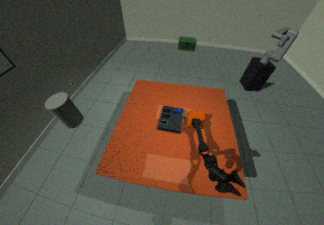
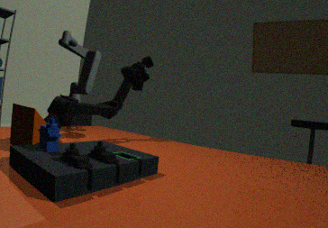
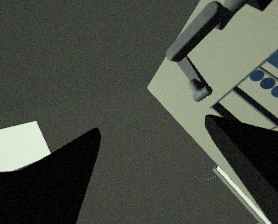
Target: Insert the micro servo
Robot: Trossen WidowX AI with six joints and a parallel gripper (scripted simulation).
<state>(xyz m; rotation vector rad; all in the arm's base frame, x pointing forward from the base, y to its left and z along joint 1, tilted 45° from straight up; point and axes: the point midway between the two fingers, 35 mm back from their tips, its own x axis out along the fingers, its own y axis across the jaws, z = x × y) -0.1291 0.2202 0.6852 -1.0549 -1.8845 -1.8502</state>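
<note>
My gripper tip is now 330 mm short of the dark deck, 700 mm to the left of it and 390 mm above it.
</note>
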